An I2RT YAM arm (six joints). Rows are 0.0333 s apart.
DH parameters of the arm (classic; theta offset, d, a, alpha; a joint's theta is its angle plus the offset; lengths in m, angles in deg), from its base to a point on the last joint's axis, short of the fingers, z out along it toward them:
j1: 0 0.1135 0.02 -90
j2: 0 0 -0.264 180
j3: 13.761 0 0.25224 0
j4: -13.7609 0 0.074 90
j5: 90 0 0 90
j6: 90 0.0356 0 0
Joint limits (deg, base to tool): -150..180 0..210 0..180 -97..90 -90..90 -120..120
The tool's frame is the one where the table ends.
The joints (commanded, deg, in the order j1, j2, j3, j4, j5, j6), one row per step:
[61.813, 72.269, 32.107, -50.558, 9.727, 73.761]
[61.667, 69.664, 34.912, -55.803, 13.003, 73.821]
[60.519, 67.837, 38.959, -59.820, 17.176, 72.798]
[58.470, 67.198, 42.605, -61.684, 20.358, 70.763]
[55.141, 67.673, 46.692, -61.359, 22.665, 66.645]
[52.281, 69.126, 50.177, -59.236, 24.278, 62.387]
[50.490, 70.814, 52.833, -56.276, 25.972, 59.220]
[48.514, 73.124, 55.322, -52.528, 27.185, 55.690]
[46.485, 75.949, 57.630, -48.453, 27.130, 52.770]
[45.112, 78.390, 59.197, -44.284, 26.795, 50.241]
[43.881, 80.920, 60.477, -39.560, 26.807, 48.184]
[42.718, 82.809, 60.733, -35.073, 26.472, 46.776]
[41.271, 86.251, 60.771, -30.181, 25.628, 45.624]
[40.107, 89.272, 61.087, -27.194, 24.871, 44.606]
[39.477, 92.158, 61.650, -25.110, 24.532, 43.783]
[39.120, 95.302, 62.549, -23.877, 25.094, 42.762]
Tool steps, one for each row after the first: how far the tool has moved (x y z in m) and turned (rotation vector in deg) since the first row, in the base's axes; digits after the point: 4 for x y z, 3 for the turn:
[0.0014, -0.0024, 0.0183, -1.396, -2.970, -0.168]
[0.0082, -0.0022, 0.0405, -2.022, -7.395, -0.393]
[0.0179, -0.0014, 0.0586, -2.163, -11.098, -0.712]
[0.0337, 0.0014, 0.0764, -1.554, -14.664, -0.579]
[0.0504, 0.0066, 0.0894, -0.800, -17.936, 0.008]
[0.0651, 0.0130, 0.0985, -0.148, -21.370, 0.483]
[0.0821, 0.0201, 0.1051, 0.369, -24.505, 1.059]
[0.1004, 0.0276, 0.1087, 1.455, -26.678, 1.250]
[0.1157, 0.0347, 0.1099, 2.697, -28.639, 1.822]
[0.1314, 0.0419, 0.1095, 3.893, -31.083, 1.966]
[0.1439, 0.0459, 0.1063, 5.115, -32.975, 1.776]
[0.1600, 0.0508, 0.0944, 5.807, -33.637, 1.474]
[0.1726, 0.0537, 0.0835, 5.795, -33.453, 1.494]
[0.1825, 0.0575, 0.0731, 5.380, -33.080, 1.789]
[0.1915, 0.0618, 0.0618, 3.788, -32.548, 2.344]

